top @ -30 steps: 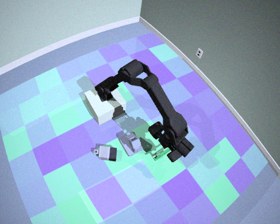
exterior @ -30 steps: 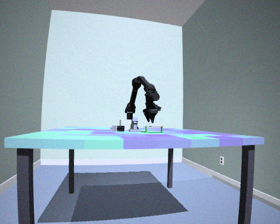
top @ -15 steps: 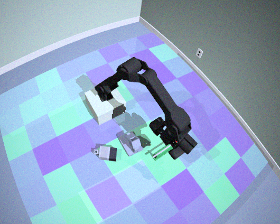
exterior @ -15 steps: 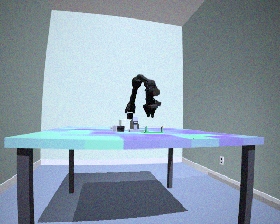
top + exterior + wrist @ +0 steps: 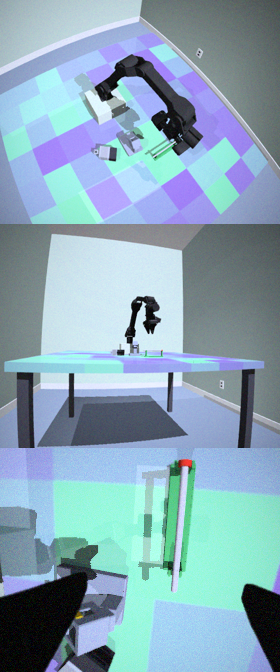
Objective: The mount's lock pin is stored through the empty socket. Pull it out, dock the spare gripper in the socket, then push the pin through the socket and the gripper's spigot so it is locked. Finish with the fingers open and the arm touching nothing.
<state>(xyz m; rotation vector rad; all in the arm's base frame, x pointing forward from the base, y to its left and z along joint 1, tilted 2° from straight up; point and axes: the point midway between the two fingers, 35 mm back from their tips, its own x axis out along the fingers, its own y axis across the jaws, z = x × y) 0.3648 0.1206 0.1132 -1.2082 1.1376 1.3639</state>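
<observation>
Right now my gripper tip is 10 cm past the spare gripper, 24 cm to the left of it and 14 cm above it. The rest, counted from my gripper tip: grey mount: 9 cm behind, 10 cm to the right, 11 cm below; green rack: 1 cm ahead, 3 cm to the left, 14 cm below.
</observation>
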